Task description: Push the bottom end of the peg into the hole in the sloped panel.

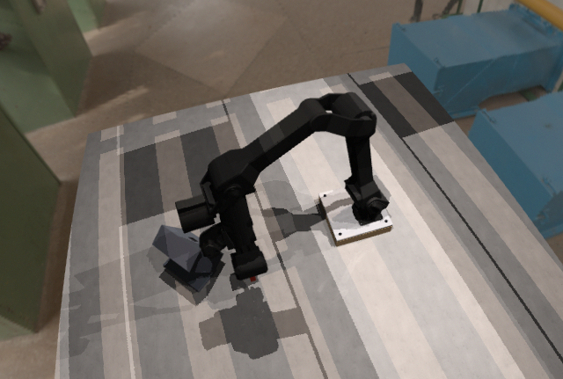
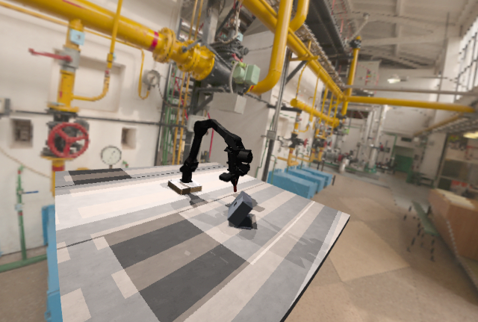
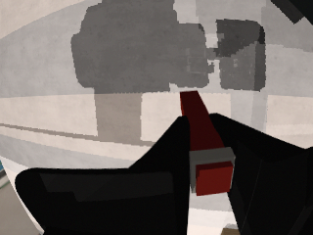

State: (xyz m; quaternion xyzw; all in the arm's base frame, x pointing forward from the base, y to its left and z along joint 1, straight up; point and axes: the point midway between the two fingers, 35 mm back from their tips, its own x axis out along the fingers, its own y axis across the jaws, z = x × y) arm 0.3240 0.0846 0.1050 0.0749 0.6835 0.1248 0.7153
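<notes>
Now: the panel 140 mm ahead of my gripper tip, 110 mm to the right of it and 40 mm below it. Round my gripper tip: red peg: 20 mm above.
</notes>
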